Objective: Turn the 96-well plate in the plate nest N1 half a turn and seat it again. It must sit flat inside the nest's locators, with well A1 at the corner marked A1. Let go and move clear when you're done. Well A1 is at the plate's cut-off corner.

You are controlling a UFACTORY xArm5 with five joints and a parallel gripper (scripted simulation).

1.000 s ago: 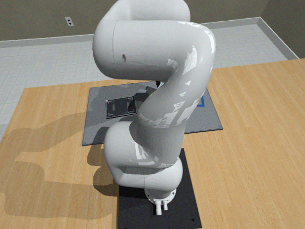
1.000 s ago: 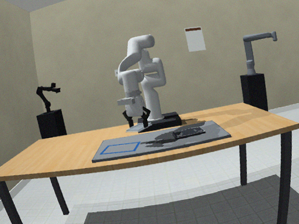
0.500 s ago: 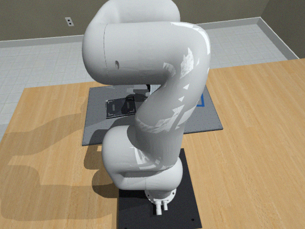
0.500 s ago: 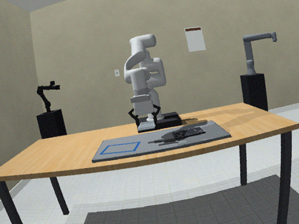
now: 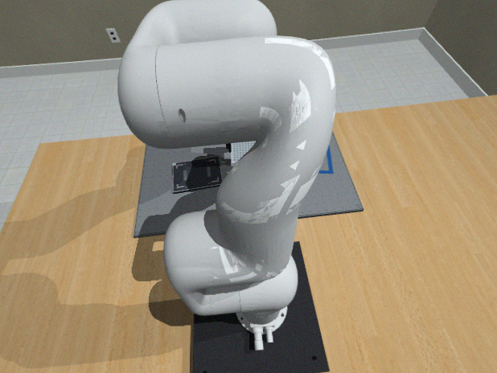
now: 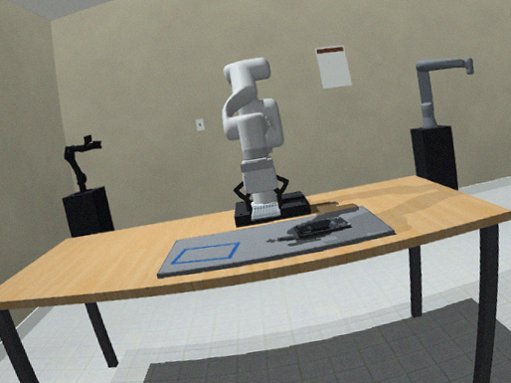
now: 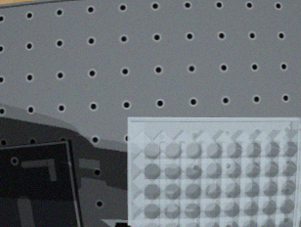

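Now: hand 20 mm past the plate nest, 170 mm to the right of it and 100 mm above it. The rest, counted from my hand: white 96-well plate (10 mm below); then A1 label (20 mm ahead, 250 mm to the left, 90 mm below).
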